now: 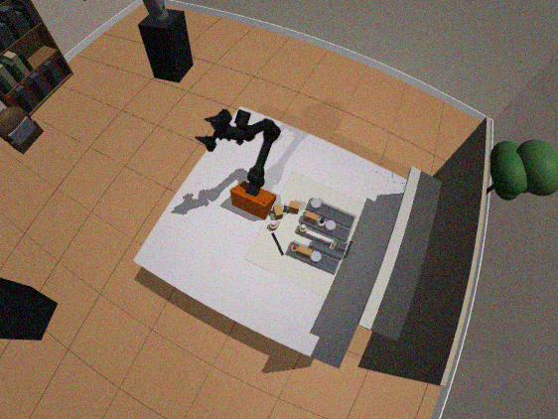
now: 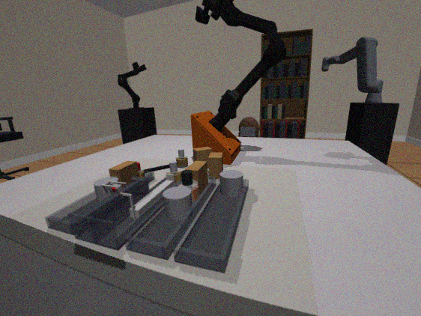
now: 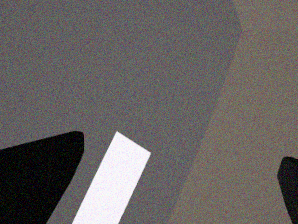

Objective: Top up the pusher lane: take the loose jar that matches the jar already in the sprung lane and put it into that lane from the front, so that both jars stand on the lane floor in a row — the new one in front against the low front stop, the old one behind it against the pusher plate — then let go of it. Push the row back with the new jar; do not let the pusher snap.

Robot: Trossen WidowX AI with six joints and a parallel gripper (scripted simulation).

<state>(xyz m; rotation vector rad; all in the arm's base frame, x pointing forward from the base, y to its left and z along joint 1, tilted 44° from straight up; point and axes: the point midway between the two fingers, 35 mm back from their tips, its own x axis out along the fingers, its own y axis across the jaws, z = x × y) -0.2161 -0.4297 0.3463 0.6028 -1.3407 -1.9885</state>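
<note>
Now: the black rod 710 mm below my gripper tip, 400 mm ahead of it and 100 mm to the right of it. Also, from my gripper tip: white pusher bar: 670 mm below, 620 mm ahead, 20 mm to the right.
</note>
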